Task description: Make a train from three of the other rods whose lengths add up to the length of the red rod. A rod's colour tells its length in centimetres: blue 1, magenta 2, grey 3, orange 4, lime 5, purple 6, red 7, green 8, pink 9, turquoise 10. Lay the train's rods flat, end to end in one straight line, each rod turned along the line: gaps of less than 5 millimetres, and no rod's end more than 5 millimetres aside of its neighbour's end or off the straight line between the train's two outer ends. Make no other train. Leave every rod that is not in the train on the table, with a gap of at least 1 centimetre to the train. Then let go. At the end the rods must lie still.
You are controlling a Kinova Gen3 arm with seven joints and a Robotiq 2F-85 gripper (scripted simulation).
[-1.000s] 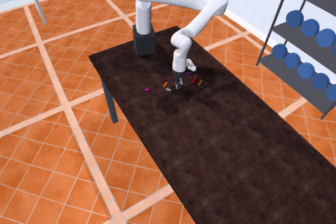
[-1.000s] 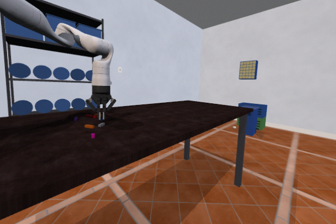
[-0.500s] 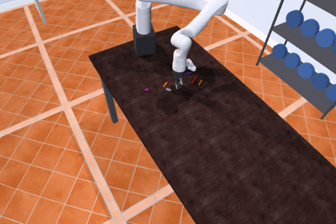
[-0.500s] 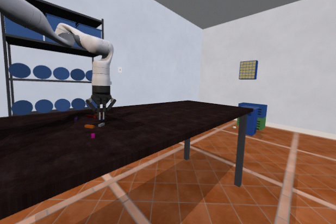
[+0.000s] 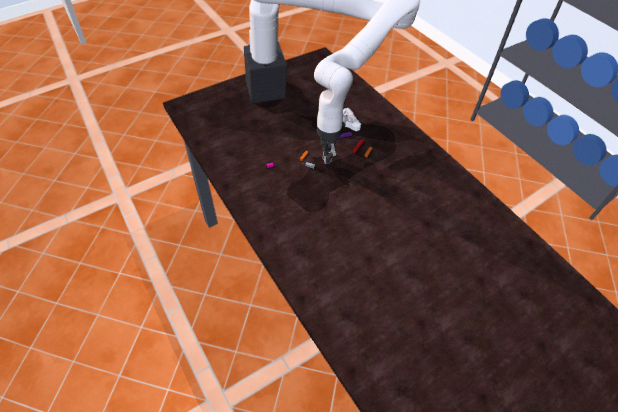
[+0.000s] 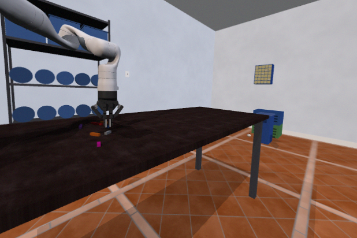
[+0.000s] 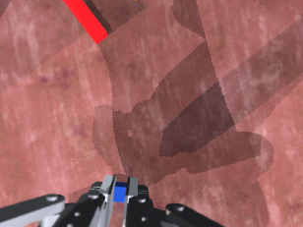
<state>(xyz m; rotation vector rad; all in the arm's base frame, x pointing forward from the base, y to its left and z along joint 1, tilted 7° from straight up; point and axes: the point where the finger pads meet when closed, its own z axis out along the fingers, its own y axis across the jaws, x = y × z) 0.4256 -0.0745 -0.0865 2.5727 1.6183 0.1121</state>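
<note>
The blue rod lies 20 mm below my hand. From my hand the other things lie so: purple rod: 60 mm behind, 130 mm to the left, 30 mm below; red rod: 10 mm ahead, 140 mm to the left, 30 mm below; grey rod: 30 mm behind, 50 mm to the right, 30 mm below.
</note>
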